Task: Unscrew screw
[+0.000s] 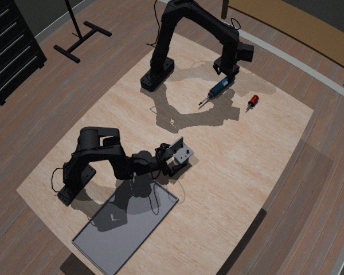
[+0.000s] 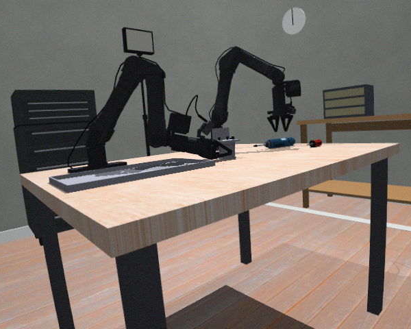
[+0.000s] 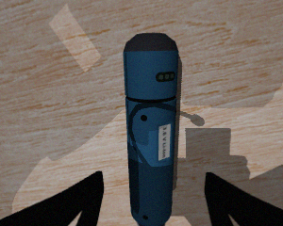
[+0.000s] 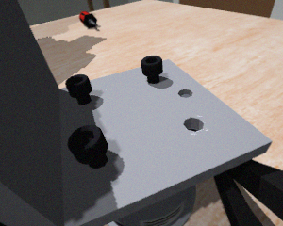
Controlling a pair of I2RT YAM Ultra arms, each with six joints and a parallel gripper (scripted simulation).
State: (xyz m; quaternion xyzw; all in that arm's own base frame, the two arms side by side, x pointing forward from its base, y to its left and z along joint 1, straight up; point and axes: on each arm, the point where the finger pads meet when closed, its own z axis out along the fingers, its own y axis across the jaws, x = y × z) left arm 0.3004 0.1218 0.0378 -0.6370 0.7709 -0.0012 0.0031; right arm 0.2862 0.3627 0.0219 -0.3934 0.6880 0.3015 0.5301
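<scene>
Right now the grey bracket is 5 cm above my right hand. From my right hand the other things lie so: shallow grey tray (5 cm behind, 35 cm to the right, 2 cm below); then small red-handled screwdriver (15 cm ahead, 41 cm to the left, 1 cm below).
</scene>
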